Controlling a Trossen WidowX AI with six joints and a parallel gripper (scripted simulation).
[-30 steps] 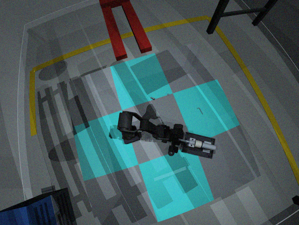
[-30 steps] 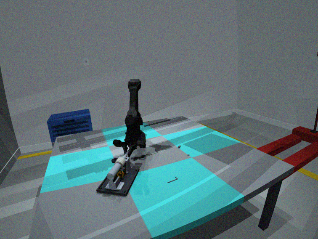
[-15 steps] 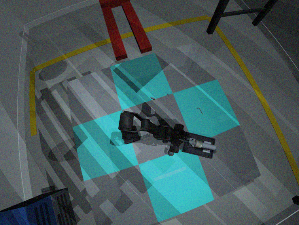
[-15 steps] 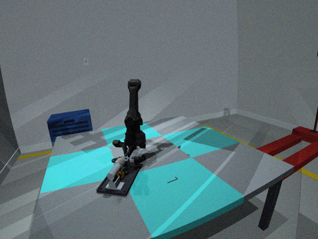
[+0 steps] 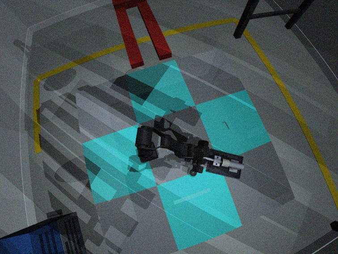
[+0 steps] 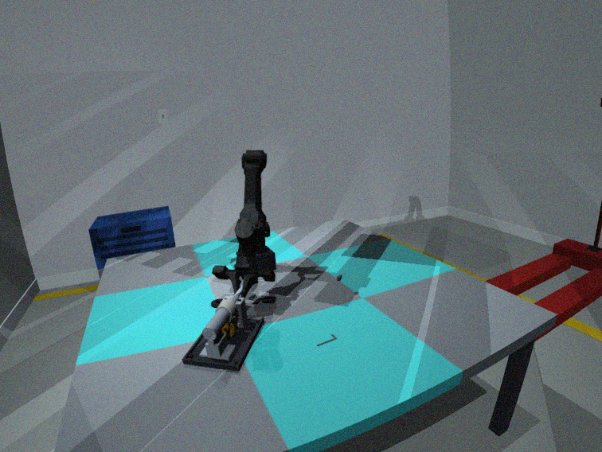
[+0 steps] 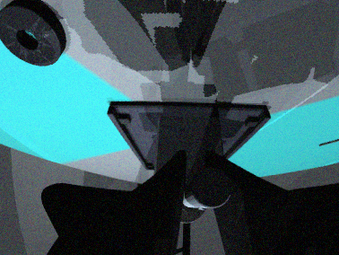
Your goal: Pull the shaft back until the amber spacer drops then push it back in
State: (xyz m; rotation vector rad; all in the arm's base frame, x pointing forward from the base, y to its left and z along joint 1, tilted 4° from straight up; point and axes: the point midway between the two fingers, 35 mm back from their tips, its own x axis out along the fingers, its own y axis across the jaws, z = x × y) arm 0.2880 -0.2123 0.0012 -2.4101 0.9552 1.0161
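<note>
My gripper tip is now 80 mm to the left of the amber spacer, 80 mm short of it and 30 mm above it. Also, from my gripper tip: hex key: 260 mm ahead, 130 mm to the left, 50 mm below; then thin grey shaft: 30 mm to the right, 30 mm ahead, 20 mm above; then dark ring: 120 mm behind, 50 mm below, 30 mm to the right.
</note>
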